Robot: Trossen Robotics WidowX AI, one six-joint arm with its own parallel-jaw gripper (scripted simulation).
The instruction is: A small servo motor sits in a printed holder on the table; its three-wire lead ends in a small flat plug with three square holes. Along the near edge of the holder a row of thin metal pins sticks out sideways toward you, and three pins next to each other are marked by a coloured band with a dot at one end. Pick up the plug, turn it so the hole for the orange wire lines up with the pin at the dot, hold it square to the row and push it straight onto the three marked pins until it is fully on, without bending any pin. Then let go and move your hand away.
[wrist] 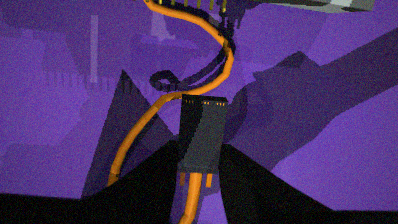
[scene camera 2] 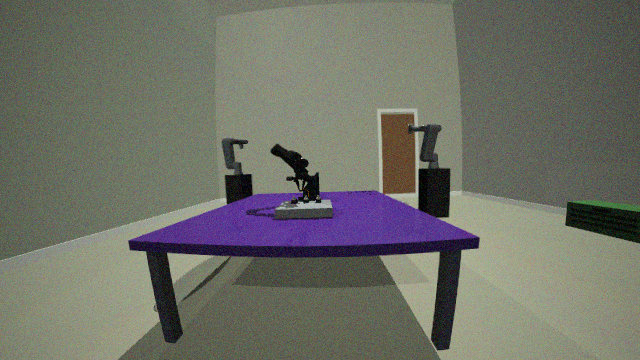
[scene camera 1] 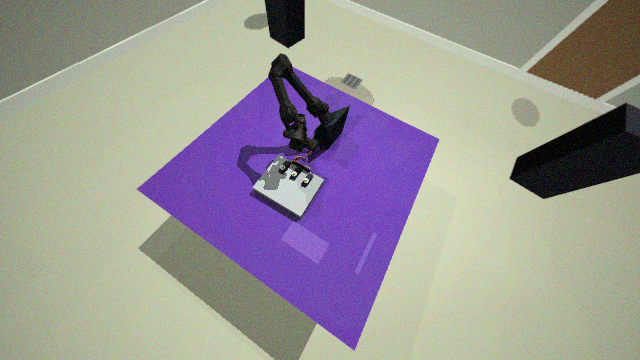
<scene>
One and the same spot on a grey holder: (scene camera 2: 324,209) is (scene camera 1: 293,212).
</scene>
